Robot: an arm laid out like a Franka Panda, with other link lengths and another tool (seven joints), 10 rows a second.
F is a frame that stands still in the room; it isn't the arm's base.
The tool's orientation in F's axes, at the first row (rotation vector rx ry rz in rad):
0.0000 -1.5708 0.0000
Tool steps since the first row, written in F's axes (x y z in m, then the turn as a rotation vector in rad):
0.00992 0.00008 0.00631 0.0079 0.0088 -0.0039
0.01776 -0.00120 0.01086 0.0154 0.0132 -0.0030
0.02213 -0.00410 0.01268 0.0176 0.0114 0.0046
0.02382 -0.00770 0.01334 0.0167 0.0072 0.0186
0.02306 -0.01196 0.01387 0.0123 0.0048 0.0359
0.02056 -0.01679 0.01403 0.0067 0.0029 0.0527
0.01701 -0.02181 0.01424 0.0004 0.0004 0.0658
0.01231 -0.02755 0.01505 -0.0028 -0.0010 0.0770
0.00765 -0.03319 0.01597 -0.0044 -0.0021 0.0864
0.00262 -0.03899 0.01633 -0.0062 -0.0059 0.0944
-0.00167 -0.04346 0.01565 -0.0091 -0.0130 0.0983
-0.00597 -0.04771 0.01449 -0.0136 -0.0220 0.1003
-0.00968 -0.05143 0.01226 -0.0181 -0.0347 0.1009
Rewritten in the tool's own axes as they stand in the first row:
0.00631 0.00008 -0.00992 -0.0039 0.0088 -0.0079
0.01086 -0.00120 -0.01776 -0.0030 0.0132 -0.0154
0.01268 -0.00410 -0.02213 0.0046 0.0114 -0.0176
0.01334 -0.00770 -0.02382 0.0186 0.0072 -0.0167
0.01387 -0.01196 -0.02306 0.0359 0.0048 -0.0123
0.01403 -0.01679 -0.02056 0.0527 0.0029 -0.0067
0.01424 -0.02181 -0.01701 0.0658 0.0004 -0.0004
0.01505 -0.02755 -0.01231 0.0770 -0.0010 0.0028
0.01597 -0.03319 -0.00765 0.0864 -0.0021 0.0044
0.01633 -0.03899 -0.00262 0.0944 -0.0059 0.0062
0.01565 -0.04346 0.00167 0.0983 -0.0130 0.0091
0.01449 -0.04771 0.00597 0.1003 -0.0220 0.0136
0.01226 -0.05143 0.00968 0.1009 -0.0347 0.0181

